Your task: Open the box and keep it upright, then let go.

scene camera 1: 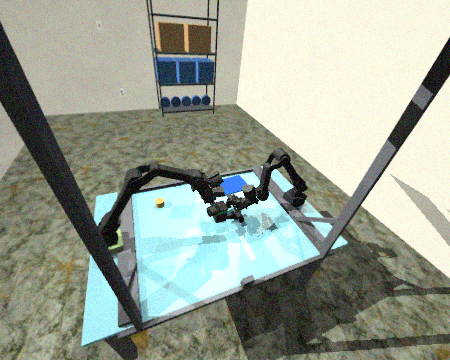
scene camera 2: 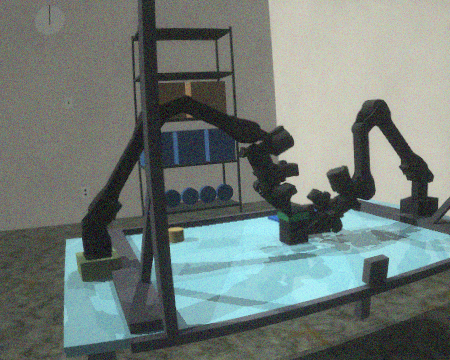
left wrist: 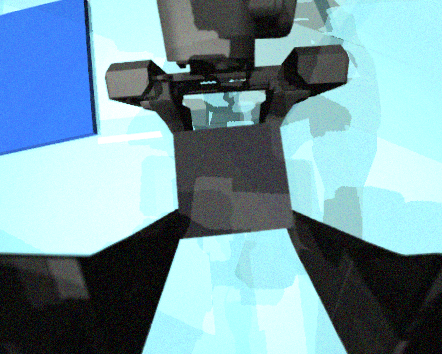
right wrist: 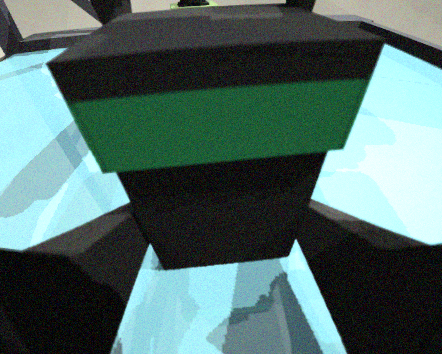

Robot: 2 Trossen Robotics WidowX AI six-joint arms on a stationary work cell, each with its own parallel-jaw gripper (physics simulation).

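Places are measured from the left arm's base along level axes (x ahead, y up, z right), in centimetres.
Pixels of known places: left gripper, fingertip midpoint: (scene camera 2: 285,214) (left wrist: 234,215) (right wrist: 208,46); right gripper, fingertip midpoint: (scene camera 1: 221,214) (scene camera 2: 297,232) (right wrist: 222,203); left arm's base at its link origin: (scene camera 1: 109,240) (scene camera 2: 97,255) (right wrist: 193,4); right arm's base at its link origin: (scene camera 1: 295,194) (scene camera 2: 419,198).
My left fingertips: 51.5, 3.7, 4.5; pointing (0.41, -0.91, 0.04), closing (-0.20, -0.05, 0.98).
Note:
Ahead of a thing's pixels: the offset from my left fingertips to its top centre, as dx, dy, dz.
A dark box @[+2.4, +1.2, +0.2] (scene camera 1: 216,213) (scene camera 2: 293,236) (left wrist: 232,160) (right wrist: 220,195) with a green band below its dark top stands upright near the middle of the table. The top sits level over the body, with no visible gap. My left gripper (scene camera 2: 285,208) (left wrist: 234,215) comes from above and is shut on the upper part of the box, one finger on each side. My right gripper (scene camera 2: 310,226) (right wrist: 222,203) reaches in low from the right and is shut on the lower body, below the green band. The contact is largely hidden in both scene views.
A blue panel @[+22.6, -7.5, -21.9] (scene camera 1: 233,184) (left wrist: 45,75) lies at the back of the table. A yellow cylinder @[-24.6, -4.8, -22.6] (scene camera 1: 159,203) (scene camera 2: 176,234) stands at the back left. Dark frame posts and rails surround the table. A small dark block @[-3.5, -2.6, +38.3] (scene camera 2: 375,269) is on the front rail. The wrists are close together.

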